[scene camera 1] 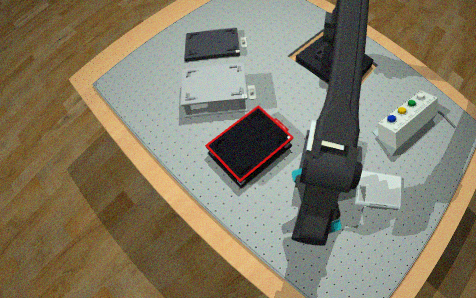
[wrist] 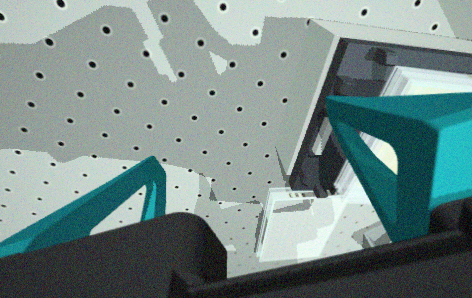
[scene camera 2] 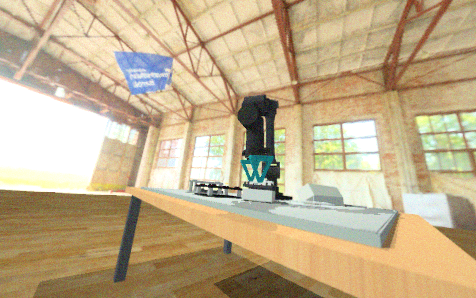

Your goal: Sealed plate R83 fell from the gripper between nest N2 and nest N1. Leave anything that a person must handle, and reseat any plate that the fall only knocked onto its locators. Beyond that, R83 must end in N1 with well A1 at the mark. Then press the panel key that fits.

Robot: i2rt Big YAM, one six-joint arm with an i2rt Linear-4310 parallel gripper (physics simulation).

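Frame: origin at the arm's base, x right, y down, z ahead, level; metres.
Seen in the pictures: gripper, between the fingertips: (wrist: 237, 138) (scene camera 2: 255, 181).
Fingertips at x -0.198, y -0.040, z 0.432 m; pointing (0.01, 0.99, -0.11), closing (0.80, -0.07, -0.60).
Observation:
A point is followed by its place in that frame.
My gripper (scene camera 1: 316, 200) @(x -0.198, y -0.040, z 0.432 m) (scene camera 2: 257, 170) (wrist: 237, 138) @(x -0.198, y -0.040, z 0.432 m) is open and empty above the perforated board. In the wrist view its right finger overlaps a grey-sided, dark-topped holder (wrist: 320, 90) @(x -0.157, y -0.025, z 0.401 m) bearing a plate with a cream-yellow top (wrist: 440, 81) @(x -0.121, y -0.048, z 0.369 m); the arm hides most of these in scene camera 1. A clear, whitish flat plate or lid (scene camera 1: 387, 191) @(x -0.326, y 0.007, z 0.265 m) (wrist: 295, 230) @(x -0.304, y 0.007, z 0.278 m) lies beside that holder. Nest N1 (scene camera 1: 212, 85) @(x 0.183, y -0.038, z 0.329 m), pale grey and raised, bears no plate. Nest N2 (scene camera 1: 212, 44) @(x 0.326, y 0.005, z 0.188 m), dark and low, bears no plate. The key panel (scene camera 1: 407, 125) @(x -0.282, y -0.056, z 0.104 m) has blue, yellow, green and white keys. No R83 label is legible.
A black stand with a red rim (scene camera 1: 240, 179) @(x -0.028, y -0.019, z 0.469 m) stands near nest N1, between it and the arm. The arm's black base (scene camera 1: 310, 60) @(x 0.059, y 0.000, z 0.061 m) is at the back. The board has a wooden table edge (scene camera 1: 165, 192) @(x 0.102, y 0.034, z 0.596 m) around it.

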